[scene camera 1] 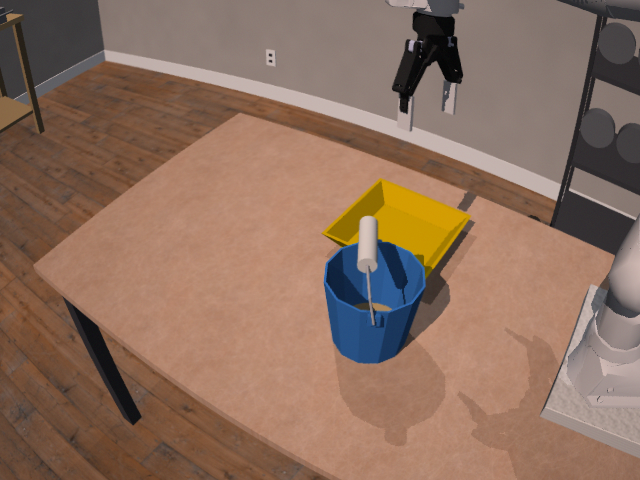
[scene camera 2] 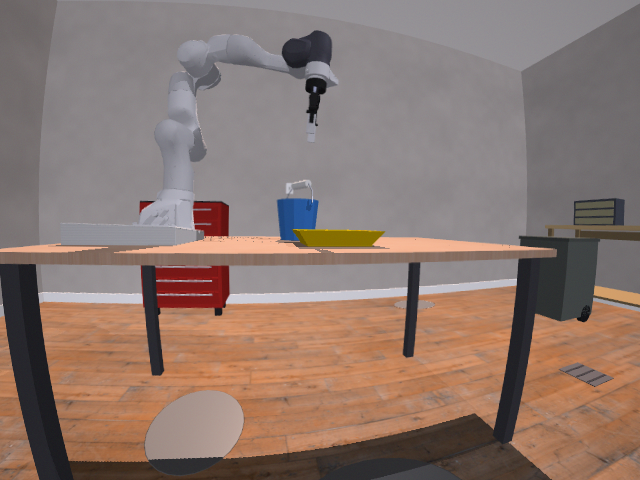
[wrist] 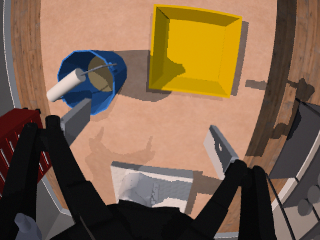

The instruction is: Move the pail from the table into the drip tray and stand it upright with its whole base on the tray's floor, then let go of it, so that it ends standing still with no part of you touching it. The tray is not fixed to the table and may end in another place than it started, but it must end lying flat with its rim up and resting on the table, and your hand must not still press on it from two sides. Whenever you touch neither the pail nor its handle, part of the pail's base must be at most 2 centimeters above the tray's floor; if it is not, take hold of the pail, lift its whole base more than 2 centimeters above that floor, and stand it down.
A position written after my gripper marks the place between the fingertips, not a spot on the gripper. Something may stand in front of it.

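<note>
Scene camera 1: my gripper (scene camera 1: 427,120), a yellow drip tray (scene camera 1: 426,227), a blue pail (scene camera 1: 399,276). Scene camera 2: my gripper (scene camera 2: 310,138), yellow drip tray (scene camera 2: 310,237), blue pail (scene camera 2: 293,213). Wrist view: my gripper (wrist: 150,122), yellow drip tray (wrist: 197,54).
</note>
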